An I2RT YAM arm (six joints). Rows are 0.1 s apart.
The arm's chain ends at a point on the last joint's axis. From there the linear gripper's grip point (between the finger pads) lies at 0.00 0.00 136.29 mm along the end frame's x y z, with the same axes.
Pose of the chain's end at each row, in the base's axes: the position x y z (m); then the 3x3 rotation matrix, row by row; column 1 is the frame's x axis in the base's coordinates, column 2 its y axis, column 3 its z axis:
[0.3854 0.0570 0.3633], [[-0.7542 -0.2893 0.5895], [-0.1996 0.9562 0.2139], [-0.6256 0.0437 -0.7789]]
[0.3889 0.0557 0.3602], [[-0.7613 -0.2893 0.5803], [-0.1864 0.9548 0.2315], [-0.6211 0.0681 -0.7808]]
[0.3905 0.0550 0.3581], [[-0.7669 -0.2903 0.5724], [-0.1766 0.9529 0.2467], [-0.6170 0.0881 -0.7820]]
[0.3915 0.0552 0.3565], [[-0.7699 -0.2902 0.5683], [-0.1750 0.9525 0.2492], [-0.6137 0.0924 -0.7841]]
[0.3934 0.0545 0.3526], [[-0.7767 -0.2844 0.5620], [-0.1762 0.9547 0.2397], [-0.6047 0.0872 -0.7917]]
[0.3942 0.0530 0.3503], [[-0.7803 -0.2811 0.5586], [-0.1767 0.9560 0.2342], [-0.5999 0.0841 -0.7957]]
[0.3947 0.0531 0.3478], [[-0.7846 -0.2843 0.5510], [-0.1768 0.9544 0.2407], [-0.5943 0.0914 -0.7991]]
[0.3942 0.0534 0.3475], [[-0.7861 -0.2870 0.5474], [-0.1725 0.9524 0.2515], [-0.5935 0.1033 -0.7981]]
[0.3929 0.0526 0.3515], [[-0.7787 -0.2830 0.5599], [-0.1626 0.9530 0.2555], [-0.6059 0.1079 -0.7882]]
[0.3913 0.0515 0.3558], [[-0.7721 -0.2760 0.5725], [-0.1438 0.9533 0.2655], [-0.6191 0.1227 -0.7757]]
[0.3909 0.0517 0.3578], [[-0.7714 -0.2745 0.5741], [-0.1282 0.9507 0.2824], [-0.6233 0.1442 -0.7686]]
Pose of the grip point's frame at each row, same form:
[0.4657 0.0862 0.2571], [[-0.7542 -0.2893 0.5895], [-0.1996 0.9562 0.2139], [-0.6256 0.0437 -0.7789]]
[0.4680 0.0873 0.2538], [[-0.7613 -0.2893 0.5803], [-0.1864 0.9548 0.2315], [-0.6211 0.0681 -0.7808]]
[0.4685 0.0886 0.2515], [[-0.7669 -0.2903 0.5724], [-0.1766 0.9529 0.2467], [-0.6170 0.0881 -0.7820]]
[0.4690 0.0892 0.2496], [[-0.7699 -0.2902 0.5683], [-0.1750 0.9525 0.2492], [-0.6137 0.0924 -0.7841]]
[0.4700 0.0872 0.2447], [[-0.7767 -0.2844 0.5620], [-0.1762 0.9547 0.2397], [-0.6047 0.0872 -0.7917]]
[0.4703 0.0849 0.2419], [[-0.7803 -0.2811 0.5586], [-0.1767 0.9560 0.2342], [-0.5999 0.0841 -0.7957]]
[0.4698 0.0859 0.2389], [[-0.7846 -0.2843 0.5510], [-0.1768 0.9544 0.2407], [-0.5943 0.0914 -0.7991]]
[0.4688 0.0877 0.2387], [[-0.7861 -0.2870 0.5474], [-0.1725 0.9524 0.2515], [-0.5935 0.1033 -0.7981]]
[0.4692 0.0874 0.2441], [[-0.7787 -0.2830 0.5599], [-0.1626 0.9530 0.2555], [-0.6059 0.1079 -0.7882]]
[0.4693 0.0877 0.2501], [[-0.7721 -0.2760 0.5725], [-0.1438 0.9533 0.2655], [-0.6191 0.1227 -0.7757]]
[0.4691 0.0902 0.2530], [[-0.7714 -0.2745 0.5741], [-0.1282 0.9507 0.2824], [-0.6233 0.1442 -0.7686]]

